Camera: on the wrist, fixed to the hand. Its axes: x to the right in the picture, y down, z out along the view.
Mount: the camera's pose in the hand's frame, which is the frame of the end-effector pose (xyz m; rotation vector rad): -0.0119 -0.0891 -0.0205 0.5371 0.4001 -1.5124
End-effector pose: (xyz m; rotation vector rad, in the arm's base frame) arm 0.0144 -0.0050 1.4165 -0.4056 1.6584 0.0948
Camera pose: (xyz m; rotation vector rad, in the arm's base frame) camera 0.0241 -0.0917 1.4464 -1.1827 1.2785 -1.5795
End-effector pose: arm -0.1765 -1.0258 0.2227 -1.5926 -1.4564 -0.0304
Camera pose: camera -0.2388 -1.0614 0.2806 0.1756 -1.7806 -0.7027
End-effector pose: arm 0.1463 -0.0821 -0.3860 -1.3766 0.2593 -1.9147
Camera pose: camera 0.0896 -0.0171 -0.3534 0.6057 1.1718 2.5410
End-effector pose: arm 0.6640 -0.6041 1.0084 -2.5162 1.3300 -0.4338
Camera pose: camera 0.7171 -0.5474 1.0580 -2.4546 -0.8368 -1.3284
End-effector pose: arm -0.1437 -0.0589 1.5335 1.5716 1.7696 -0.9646
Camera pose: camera -0.2293 -0.0530 1.5672 -0.2272 -2.1435 1.3034
